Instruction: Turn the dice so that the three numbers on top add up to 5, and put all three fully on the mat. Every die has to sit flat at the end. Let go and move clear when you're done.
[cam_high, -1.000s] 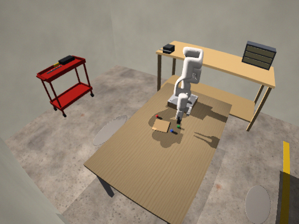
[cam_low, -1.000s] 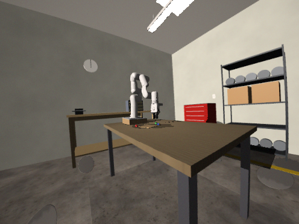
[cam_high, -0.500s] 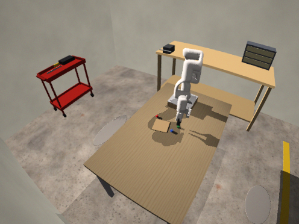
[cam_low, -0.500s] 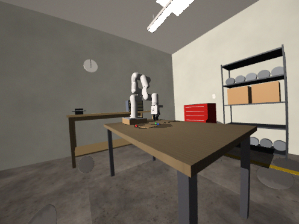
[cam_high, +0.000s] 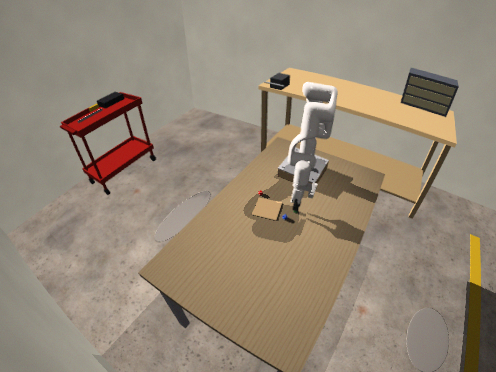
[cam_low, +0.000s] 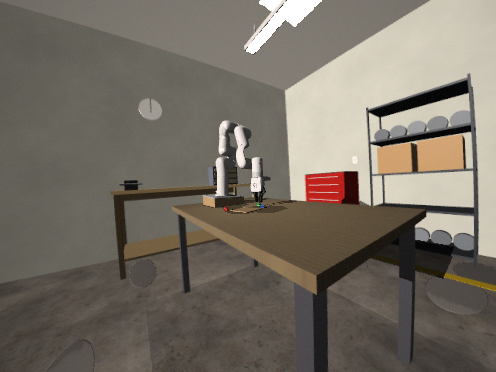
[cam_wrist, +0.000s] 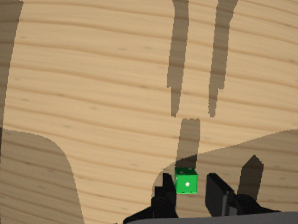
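Now: hand 40 mm above the green die. Also, from my hand: tan mat (160 mm to the right, 50 mm below, 40 mm ahead); blue die (70 mm ahead, 40 mm to the right, 40 mm below); red die (240 mm to the right, 50 mm behind, 40 mm below).
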